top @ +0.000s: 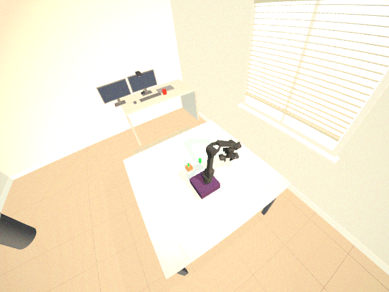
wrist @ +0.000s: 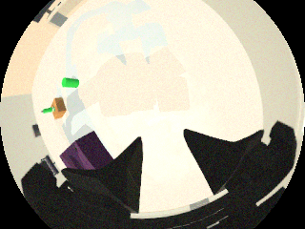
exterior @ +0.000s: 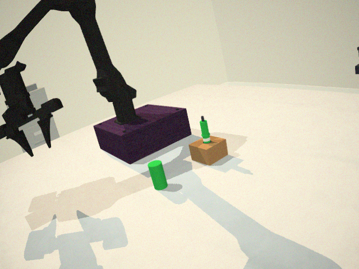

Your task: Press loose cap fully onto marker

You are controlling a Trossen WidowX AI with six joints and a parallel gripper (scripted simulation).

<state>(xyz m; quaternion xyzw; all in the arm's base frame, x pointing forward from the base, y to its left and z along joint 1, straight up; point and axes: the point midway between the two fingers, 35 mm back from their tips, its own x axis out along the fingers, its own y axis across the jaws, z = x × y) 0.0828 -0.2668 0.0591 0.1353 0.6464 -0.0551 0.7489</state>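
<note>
My gripper tip is now 20 cm to the right of the green cap, 20 cm short of it and 8 cm above it. Round my gripper tip: holder block 34 cm to the left, 18 cm ahead, 8 cm below.
</note>
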